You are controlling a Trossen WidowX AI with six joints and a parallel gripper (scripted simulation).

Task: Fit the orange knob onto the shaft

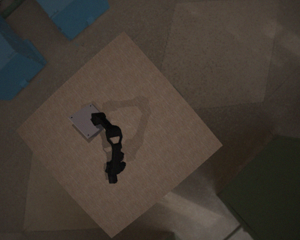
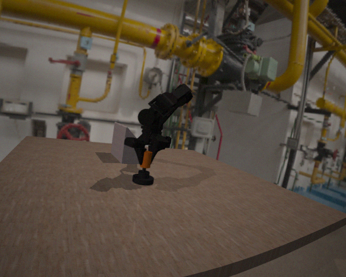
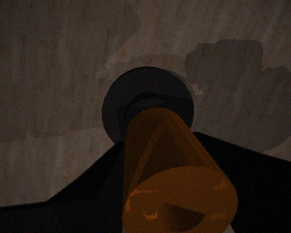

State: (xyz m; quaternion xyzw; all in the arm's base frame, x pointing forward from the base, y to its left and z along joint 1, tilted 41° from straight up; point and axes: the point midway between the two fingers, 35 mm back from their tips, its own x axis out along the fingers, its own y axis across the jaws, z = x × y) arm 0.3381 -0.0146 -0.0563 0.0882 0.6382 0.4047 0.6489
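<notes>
My gripper tip is now 2 cm below the orange knob. Round my gripper tip: dark round pedestal: 4 cm below.
</notes>
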